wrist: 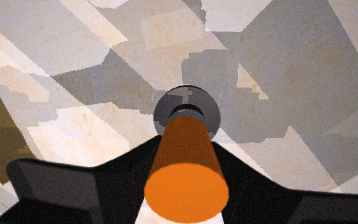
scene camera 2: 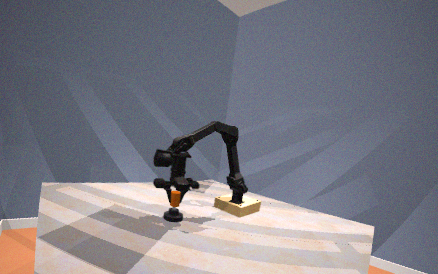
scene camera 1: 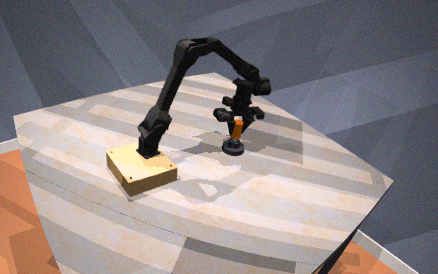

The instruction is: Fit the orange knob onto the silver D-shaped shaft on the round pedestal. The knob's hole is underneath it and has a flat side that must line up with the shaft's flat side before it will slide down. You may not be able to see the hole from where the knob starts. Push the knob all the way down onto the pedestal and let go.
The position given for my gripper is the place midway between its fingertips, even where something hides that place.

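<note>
An orange knob is carried by my gripper (scene camera 1: 235, 133) (wrist: 185, 143), which is visible in scene camera 1 and in the wrist view. A round pedestal (wrist: 187, 100) is visible too.
</note>
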